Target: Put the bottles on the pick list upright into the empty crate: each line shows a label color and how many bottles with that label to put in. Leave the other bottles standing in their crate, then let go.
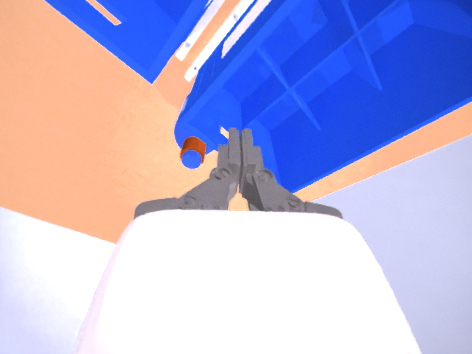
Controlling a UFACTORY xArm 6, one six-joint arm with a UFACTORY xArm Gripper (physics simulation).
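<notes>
My gripper is shut with nothing between its fingertips, which point towards the near left part of a blue crate with dividers. The visible compartments of this crate hold no bottles. A bottle with a blue cap and orange-brown neck shows just left of the fingertips, apart from them. Its blue rounded body blends with the crate's corner, so I cannot tell whether it stands inside or beside the crate. Its label colour cannot be made out. The pick list cannot be identified.
Part of a second blue crate shows at the upper left, with an orange slot-like gap near its top. Pale strips lie between the two crates. The orange-tan table extends left, with its edge below.
</notes>
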